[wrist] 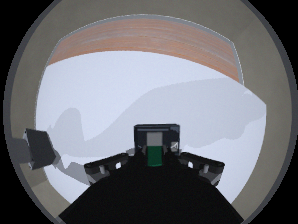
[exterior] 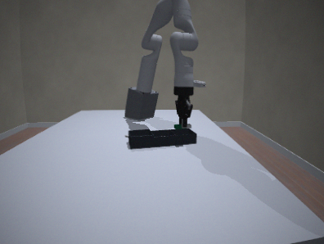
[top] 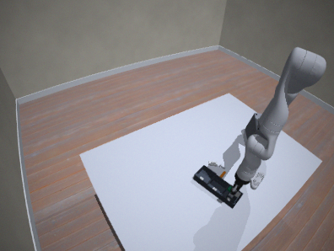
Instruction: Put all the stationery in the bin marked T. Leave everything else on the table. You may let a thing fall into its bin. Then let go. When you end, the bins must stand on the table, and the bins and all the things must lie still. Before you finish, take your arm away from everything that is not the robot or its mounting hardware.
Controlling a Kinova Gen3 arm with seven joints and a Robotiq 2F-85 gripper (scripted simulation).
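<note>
Now: hand 60 mm above the tiny pale thing and 10 mm to the left of it. Also, from my hand: small green object: 20 mm below, 10 mm to the left; small orange thing: 120 mm to the right, 70 mm below, 60 mm behind; long black bin: 80 mm to the right, 50 mm below, 20 mm ahead.
</note>
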